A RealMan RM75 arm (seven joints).
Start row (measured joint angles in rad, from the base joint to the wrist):
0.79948 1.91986 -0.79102 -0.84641 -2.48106 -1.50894 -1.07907
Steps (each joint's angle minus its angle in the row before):
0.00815 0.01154 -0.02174 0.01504 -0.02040 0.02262 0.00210
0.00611 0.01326 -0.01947 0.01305 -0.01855 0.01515 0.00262
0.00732 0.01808 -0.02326 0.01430 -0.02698 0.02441 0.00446
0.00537 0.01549 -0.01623 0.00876 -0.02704 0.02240 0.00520
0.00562 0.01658 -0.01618 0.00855 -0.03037 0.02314 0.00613
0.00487 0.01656 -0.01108 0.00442 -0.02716 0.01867 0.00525
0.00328 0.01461 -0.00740 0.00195 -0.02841 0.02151 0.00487
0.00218 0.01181 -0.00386 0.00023 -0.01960 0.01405 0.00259
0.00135 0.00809 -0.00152 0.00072 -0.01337 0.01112 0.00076
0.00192 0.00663 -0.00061 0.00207 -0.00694 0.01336 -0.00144
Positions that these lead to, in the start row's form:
0.80763 1.93140 -0.81276 -0.83137 -2.50146 -1.48632 -1.07697
0.81374 1.94466 -0.83223 -0.81832 -2.52001 -1.47117 -1.07435
0.82106 1.96274 -0.85549 -0.80402 -2.54699 -1.44676 -1.06989
0.82643 1.97823 -0.87172 -0.79526 -2.57403 -1.42436 -1.06469
0.83205 1.99481 -0.88790 -0.78671 -2.60440 -1.40122 -1.05856
0.83692 2.01137 -0.89898 -0.78229 -2.63156 -1.38255 -1.05331
0.84020 2.02598 -0.90638 -0.78034 -2.65997 -1.36104 -1.04844
0.84238 2.03779 -0.91024 -0.78011 -2.67957 -1.34699 -1.04585
0.84373 2.04588 -0.91176 -0.77939 -2.69294 -1.33587 -1.04509
0.84565 2.05251 -0.91237 -0.77732 -2.69988 -1.32251 -1.04653

